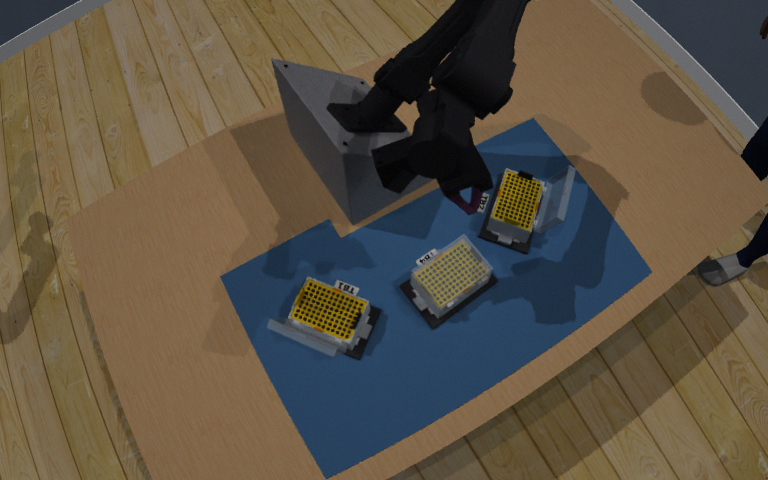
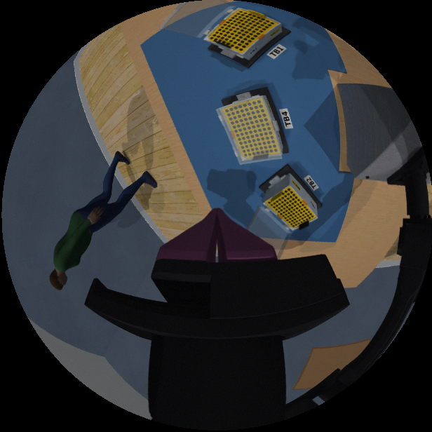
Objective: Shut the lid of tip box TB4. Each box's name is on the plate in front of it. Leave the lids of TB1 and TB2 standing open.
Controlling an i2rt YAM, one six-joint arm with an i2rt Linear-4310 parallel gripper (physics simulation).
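Pixels of known places: gripper, fingertip midpoint: (image 1: 472,212); arm's base at its link origin: (image 1: 367,120).
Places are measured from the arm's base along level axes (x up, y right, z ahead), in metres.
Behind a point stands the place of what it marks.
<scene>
Tip box TB4 (image 1: 451,275) @(x -0.070, y 0.063, z 0.316 m) (image 2: 251,129) stands in the middle of the blue mat, and its clear lid lies over the yellow tip rack. Tip box TB1 (image 1: 328,310) @(x -0.090, y 0.267, z 0.226 m) (image 2: 245,32) has its clear lid (image 1: 303,337) @(x -0.002, y 0.335, z 0.267 m) standing open on the side away from its name plate. Tip box TB2 (image 1: 516,200) @(x -0.089, y -0.146, z 0.277 m) (image 2: 291,206) has its clear lid (image 1: 556,200) @(x -0.050, y -0.189, z 0.338 m) (image 2: 265,223) standing open, also away from its plate. My gripper (image 1: 471,210) @(x 0.114, y 0.034, z 0.305 m) (image 2: 216,214) is shut and empty, its purple fingertips together. It hangs above the mat beside TB2's name plate, apart from the boxes.
A grey block-shaped stand (image 1: 322,138) @(x 0.064, y 0.111, z 0.022 m) (image 2: 375,130) rises at the mat's (image 1: 396,396) @(x -0.147, y 0.265, z 0.414 m) (image 2: 180,105) back edge. The mat lies on a wooden table (image 1: 169,226) @(x -0.150, y 0.431, z -0.160 m) (image 2: 370,215). A person (image 2: 75,235) is beyond the table's edge.
</scene>
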